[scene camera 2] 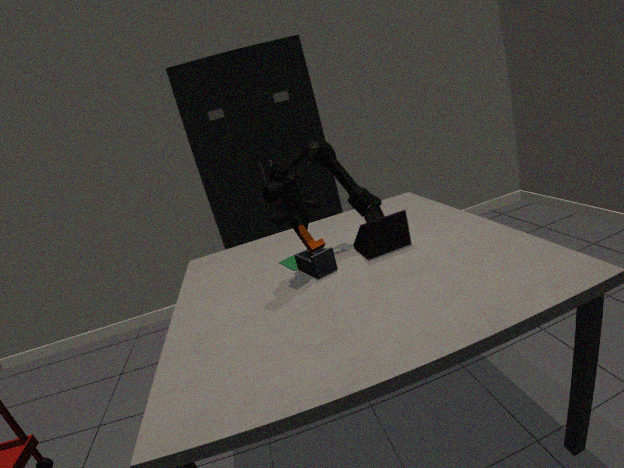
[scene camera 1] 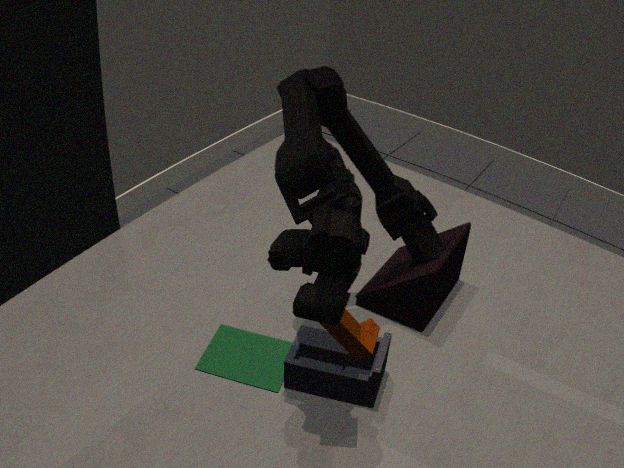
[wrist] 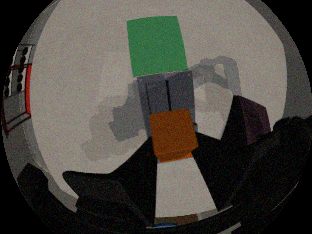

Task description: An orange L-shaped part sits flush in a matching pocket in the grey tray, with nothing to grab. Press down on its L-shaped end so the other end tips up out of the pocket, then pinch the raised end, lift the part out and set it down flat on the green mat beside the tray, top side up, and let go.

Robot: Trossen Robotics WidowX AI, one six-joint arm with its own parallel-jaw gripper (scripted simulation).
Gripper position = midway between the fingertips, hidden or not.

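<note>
I see a green mat [scene camera 1: 239, 355], and the wrist view shows the mat [wrist: 156, 45] too. There is also an orange L-shaped part [wrist: 173, 135], and it is held by my gripper [scene camera 1: 330, 315]. I can see my gripper [scene camera 2: 302, 233] in scene camera 2 as well, and the wrist view shows the gripper [wrist: 171, 137] too.
</note>
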